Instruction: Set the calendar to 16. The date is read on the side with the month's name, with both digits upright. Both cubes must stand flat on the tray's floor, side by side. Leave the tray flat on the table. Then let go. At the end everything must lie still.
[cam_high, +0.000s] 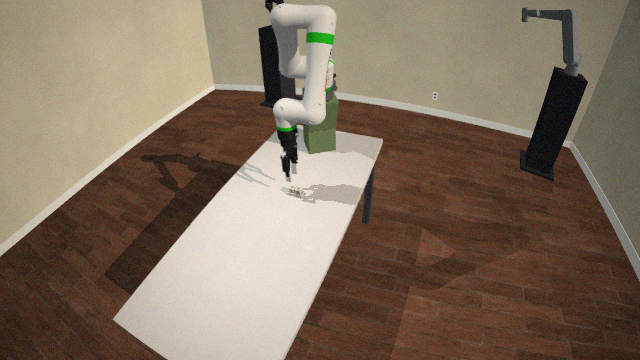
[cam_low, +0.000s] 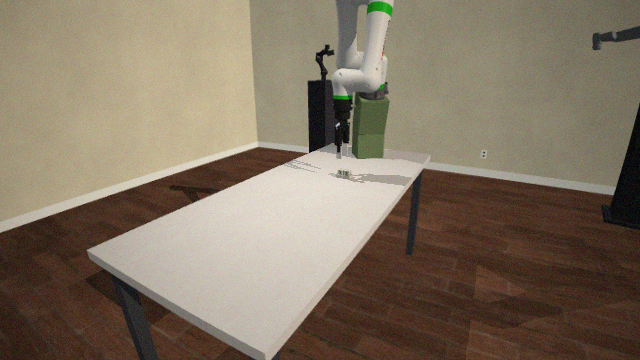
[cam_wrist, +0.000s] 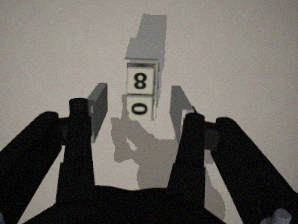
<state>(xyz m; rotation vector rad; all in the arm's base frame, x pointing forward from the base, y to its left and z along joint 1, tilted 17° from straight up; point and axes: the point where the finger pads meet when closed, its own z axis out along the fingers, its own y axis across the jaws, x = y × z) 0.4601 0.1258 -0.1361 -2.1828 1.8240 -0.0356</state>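
Right now the cube is 11 cm below my hand. The rest, counted from my hand: white calendar tray 13 cm below, 1 cm to the left.
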